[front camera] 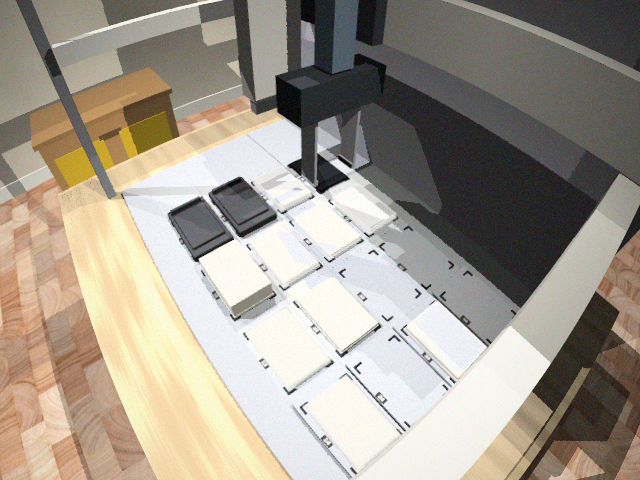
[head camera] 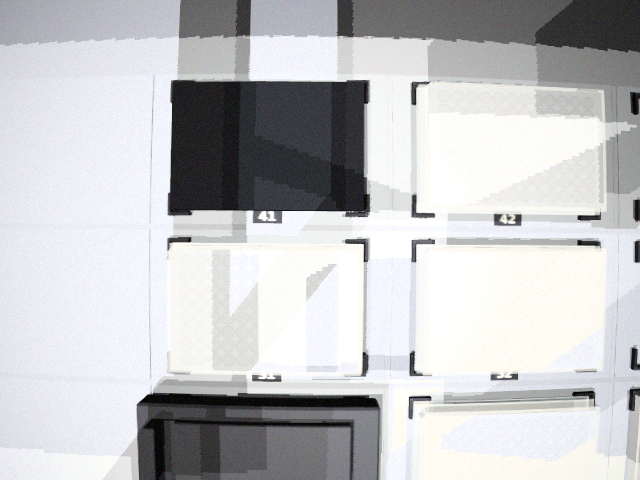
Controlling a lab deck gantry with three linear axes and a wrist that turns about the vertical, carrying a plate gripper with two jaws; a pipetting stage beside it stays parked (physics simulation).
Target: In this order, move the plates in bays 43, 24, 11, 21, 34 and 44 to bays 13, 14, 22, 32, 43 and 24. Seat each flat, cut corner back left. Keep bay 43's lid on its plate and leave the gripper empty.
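Places are measured from the robot's base along level axes (x ahead, y left, z up), in millimetres.
Pixels of known places: gripper, between the fingertips: (front camera: 328,171); robot's base, origin of its link: (front camera: 172,223).
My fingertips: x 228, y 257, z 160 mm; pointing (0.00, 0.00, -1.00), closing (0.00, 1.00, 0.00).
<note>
Ahead of a thing's pixels: the offset from my fingertips to its top centre. "pt": to the spot under its first point.
My gripper (front camera: 331,174) is open and empty in the front view, its jaws around or just above bay 41. Pale plates lie in bay 13 @[pt 217 mm right, 170 mm ahead, 143 mm down] (front camera: 287,348), bay 14 @[pt 213 mm right, 332 mm ahead, 131 mm down] (front camera: 354,422), bay 22 @[pt 108 mm right, 8 mm ahead, 146 mm down] (front camera: 284,254) (head camera: 516,449), bay 32 @[pt 2 mm right, 4 mm ahead, 146 mm down] (front camera: 326,228) (head camera: 516,310) and bay 34 @[pt 6 mm right, 328 mm ahead, 131 mm down] (front camera: 445,339). Bays 24, 33, 43 and 44 show corner marks and no plate. A black nest without a plate stands in bay 11 @[213 mm right, 168 mm back, 129 mm down] (front camera: 200,227), another in bay 21 @[106 mm right, 168 mm back, 129 mm down] (front camera: 241,205) (head camera: 299,449). Cut corners and bay 13's lid are too unclear to tell. The gripper does not show in the head view.
A low black block @[107 mm left, 164 mm back, 152 mm down] (front camera: 330,178) (head camera: 294,149) fills bay 41. Pale plates sit in bay 31 @[pt 9 mm right, 146 mm back, 146 mm down] (front camera: 282,190) (head camera: 289,320), bay 42 @[pt 100 mm left, 0 mm ahead, 146 mm down] (front camera: 361,206) (head camera: 511,155) and bay 23 @[pt 112 mm right, 168 mm ahead, 146 mm down] (front camera: 336,314). A tall pale block @[214 mm right, 0 mm ahead, 118 mm down] (front camera: 236,276) stands in bay 12.
</note>
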